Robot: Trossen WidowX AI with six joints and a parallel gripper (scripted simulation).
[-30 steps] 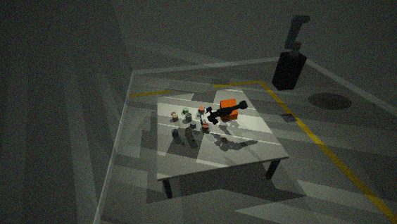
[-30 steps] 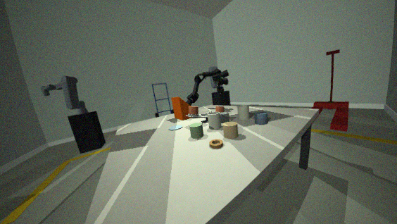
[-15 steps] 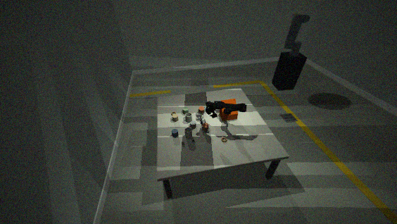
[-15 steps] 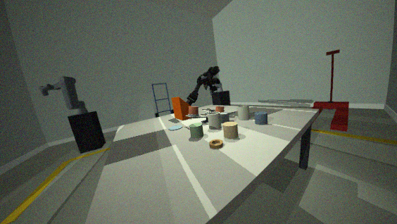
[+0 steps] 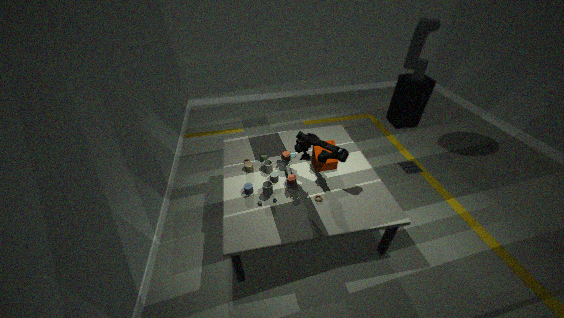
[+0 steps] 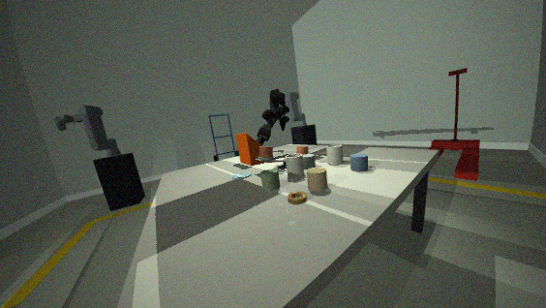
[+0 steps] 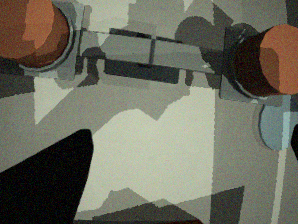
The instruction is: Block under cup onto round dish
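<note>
The red-brown cup is 16 cm below my gripper tip, 13 cm to the left of it and 7 cm ahead of it. Round my gripper tip: pale-blue round dish 28 cm to the right, 21 cm below, 2 cm ahead; then grey-teal block 18 cm below, 11 cm to the left, 7 cm ahead; then balance 18 cm below, 8 cm ahead, 2 cm to the right.
</note>
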